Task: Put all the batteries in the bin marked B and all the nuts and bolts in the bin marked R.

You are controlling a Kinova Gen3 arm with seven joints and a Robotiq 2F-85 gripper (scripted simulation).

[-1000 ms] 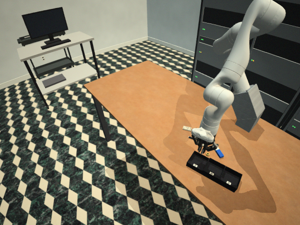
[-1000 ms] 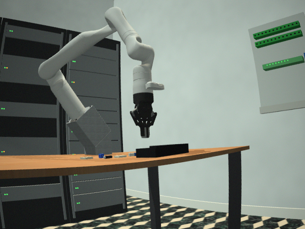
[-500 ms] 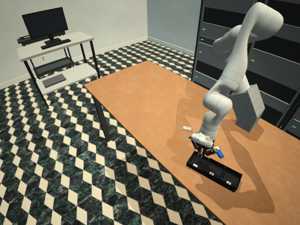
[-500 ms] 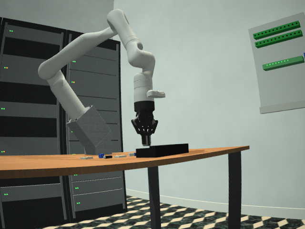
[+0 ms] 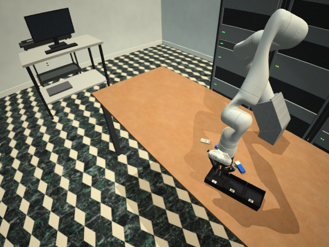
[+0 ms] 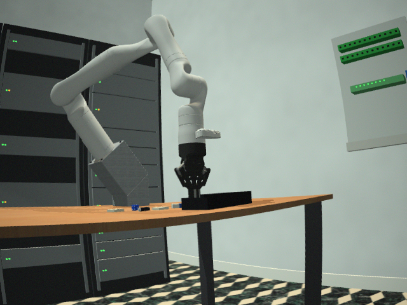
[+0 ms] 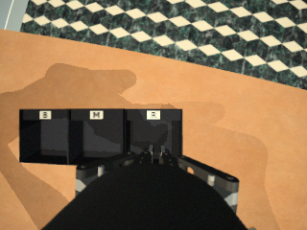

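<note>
Right now the bin is 9 cm to the left of my hand, 2 cm below it and 1 cm ahead of it. Also, from my hand: yellow nut 6 cm behind, 3 cm below, 2 cm to the left; then blue-and-white eraser 11 cm behind, 5 cm to the left, 3 cm below; then black battery 11 cm to the right, 9 cm behind, 3 cm below.
</note>
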